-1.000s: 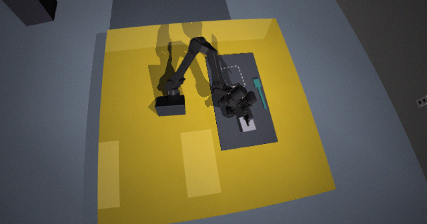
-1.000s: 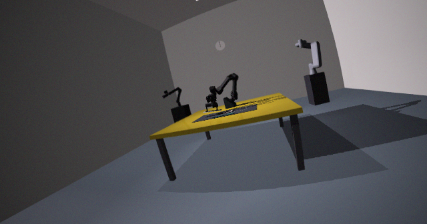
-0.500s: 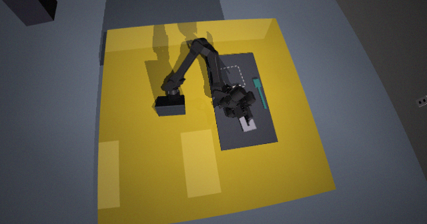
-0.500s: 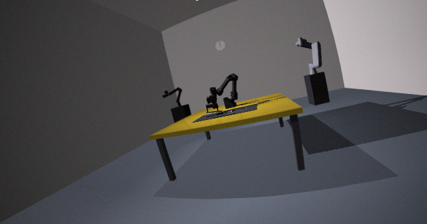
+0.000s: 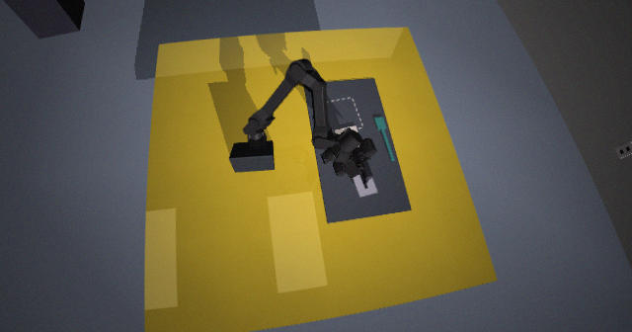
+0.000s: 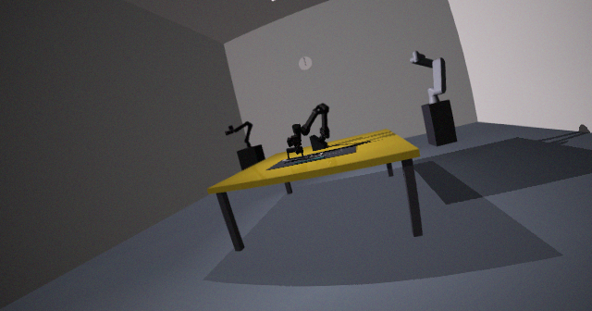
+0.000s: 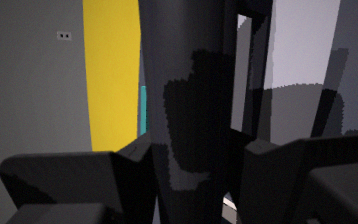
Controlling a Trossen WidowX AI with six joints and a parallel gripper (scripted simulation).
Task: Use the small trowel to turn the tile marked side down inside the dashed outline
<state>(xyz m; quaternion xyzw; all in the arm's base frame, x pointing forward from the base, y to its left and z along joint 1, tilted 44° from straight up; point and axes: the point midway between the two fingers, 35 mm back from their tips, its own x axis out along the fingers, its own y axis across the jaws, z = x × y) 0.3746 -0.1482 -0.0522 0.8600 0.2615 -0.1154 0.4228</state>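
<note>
My gripper tip is 10 mm past the dark mat, 110 mm to the right of it and 80 mm above it. From my gripper tip the other things lie so: tile (30 mm behind, 130 mm to the left, 50 mm below); then teal trowel (130 mm ahead, 120 mm to the left, 50 mm below).
</note>
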